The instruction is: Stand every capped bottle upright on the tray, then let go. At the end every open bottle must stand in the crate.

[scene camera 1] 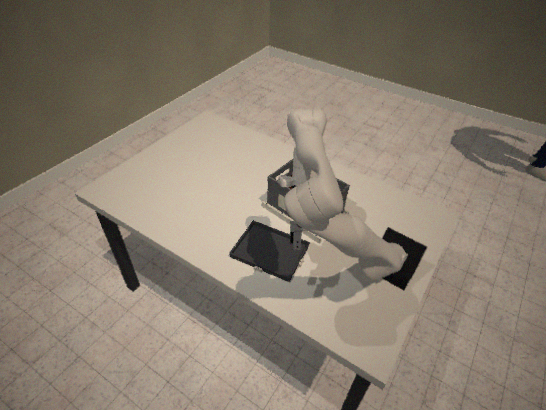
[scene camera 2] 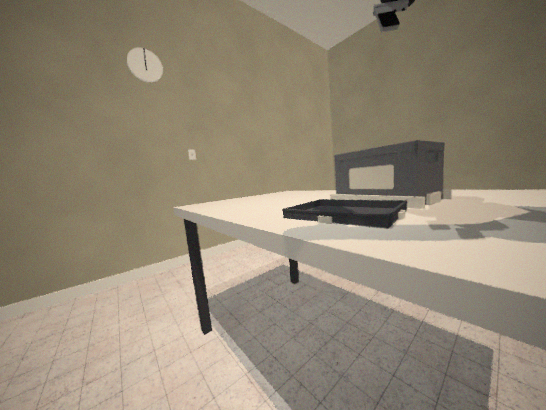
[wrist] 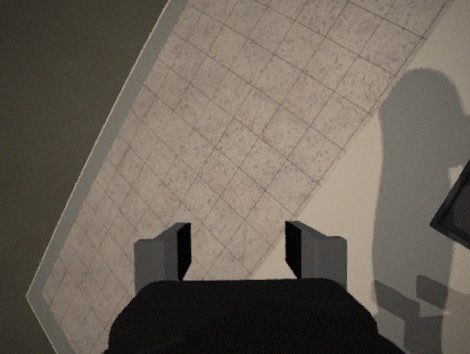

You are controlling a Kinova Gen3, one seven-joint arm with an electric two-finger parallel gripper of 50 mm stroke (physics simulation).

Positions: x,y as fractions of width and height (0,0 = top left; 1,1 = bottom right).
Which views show the grey crate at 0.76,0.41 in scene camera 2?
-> Scene camera 1 and scene camera 2 only.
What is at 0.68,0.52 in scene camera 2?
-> A dark tray.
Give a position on a dark tray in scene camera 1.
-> At 0.48,0.60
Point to a grey crate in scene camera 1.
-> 0.50,0.47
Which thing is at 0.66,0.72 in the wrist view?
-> The gripper.
